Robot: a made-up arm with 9 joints. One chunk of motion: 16 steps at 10 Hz.
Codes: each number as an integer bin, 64 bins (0 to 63) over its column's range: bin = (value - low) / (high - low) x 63, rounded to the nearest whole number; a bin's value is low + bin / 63 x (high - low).
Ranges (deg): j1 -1..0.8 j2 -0.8..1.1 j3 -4.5..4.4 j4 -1.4..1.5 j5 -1.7..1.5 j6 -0.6..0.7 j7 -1.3..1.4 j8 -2.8..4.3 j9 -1.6..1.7
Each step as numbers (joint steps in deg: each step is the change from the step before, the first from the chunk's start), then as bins.
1 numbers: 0.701 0.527 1.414 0.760 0.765 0.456 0.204 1.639 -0.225
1 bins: 60 44 42 47 49 51 35 39 26
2 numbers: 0.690 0.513 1.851 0.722 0.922 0.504 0.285 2.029 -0.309
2 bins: 59 44 45 46 52 54 37 43 25
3 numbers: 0.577 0.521 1.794 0.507 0.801 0.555 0.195 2.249 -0.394
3 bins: 55 44 45 41 49 56 35 45 23
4 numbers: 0.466 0.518 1.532 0.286 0.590 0.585 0.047 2.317 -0.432
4 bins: 51 44 43 37 45 57 31 45 22
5 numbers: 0.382 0.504 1.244 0.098 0.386 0.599 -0.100 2.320 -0.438
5 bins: 48 43 41 33 41 58 28 45 22
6 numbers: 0.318 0.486 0.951 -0.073 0.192 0.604 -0.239 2.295 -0.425
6 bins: 46 43 39 29 37 58 25 45 22
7 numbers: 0.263 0.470 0.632 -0.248 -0.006 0.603 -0.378 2.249 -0.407
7 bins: 44 42 36 25 33 58 22 45 23
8 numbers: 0.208 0.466 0.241 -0.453 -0.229 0.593 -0.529 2.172 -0.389
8 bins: 42 42 34 21 29 58 18 44 23
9 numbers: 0.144 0.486 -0.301 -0.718 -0.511 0.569 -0.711 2.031 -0.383
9 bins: 40 43 30 15 23 57 14 43 23
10 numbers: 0.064 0.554 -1.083 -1.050 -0.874 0.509 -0.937 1.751 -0.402
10 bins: 37 45 24 8 16 54 8 40 23
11 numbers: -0.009 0.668 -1.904 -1.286 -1.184 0.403 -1.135 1.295 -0.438
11 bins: 35 49 18 2 10 49 4 36 22
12 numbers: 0.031 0.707 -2.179 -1.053 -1.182 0.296 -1.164 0.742 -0.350
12 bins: 36 50 16 8 10 43 3 31 24
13 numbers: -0.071 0.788 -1.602 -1.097 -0.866 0.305 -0.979 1.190 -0.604
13 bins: 33 53 21 7 16 44 7 35 19
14 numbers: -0.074 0.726 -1.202 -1.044 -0.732 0.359 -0.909 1.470 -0.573
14 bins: 32 51 23 8 19 46 9 38 20
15 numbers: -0.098 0.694 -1.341 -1.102 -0.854 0.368 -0.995 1.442 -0.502
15 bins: 32 50 22 6 17 47 7 38 21
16 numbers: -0.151 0.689 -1.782 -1.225 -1.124 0.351 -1.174 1.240 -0.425
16 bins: 30 49 19 4 11 46 3 36 22
